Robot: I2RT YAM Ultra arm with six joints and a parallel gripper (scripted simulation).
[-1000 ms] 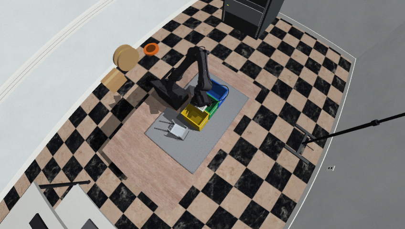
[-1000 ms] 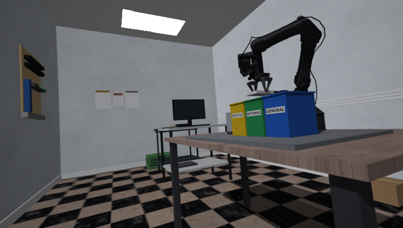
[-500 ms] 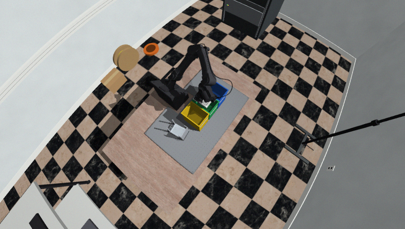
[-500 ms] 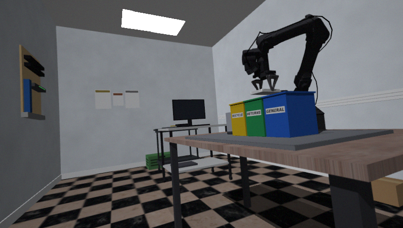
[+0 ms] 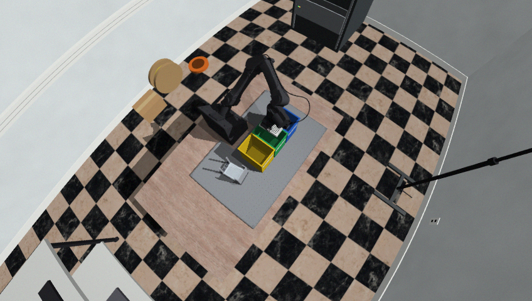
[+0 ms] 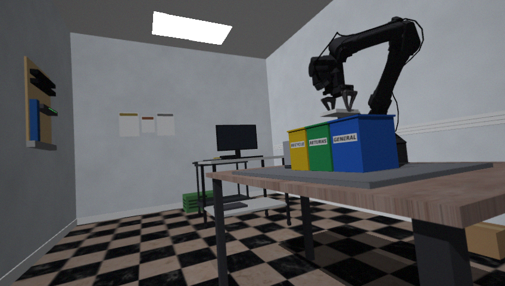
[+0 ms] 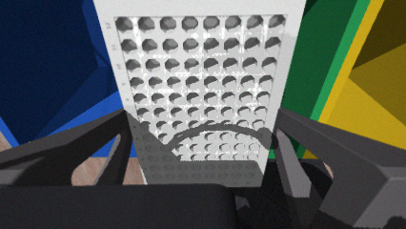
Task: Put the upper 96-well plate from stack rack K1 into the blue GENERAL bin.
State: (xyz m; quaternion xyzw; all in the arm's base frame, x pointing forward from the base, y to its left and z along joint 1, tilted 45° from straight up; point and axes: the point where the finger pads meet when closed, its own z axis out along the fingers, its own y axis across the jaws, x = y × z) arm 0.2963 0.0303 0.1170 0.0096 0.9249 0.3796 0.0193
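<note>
Right now my hand is 20 mm short of the blue general bin, 100 mm to the right of it and 140 mm above it. From my hand the other things lie so: 96-well plate 10 mm below; then green returns bin 10 mm ahead, 30 mm to the right, 140 mm below; then yellow recycle bin 10 mm ahead, 160 mm to the right, 140 mm below.
</note>
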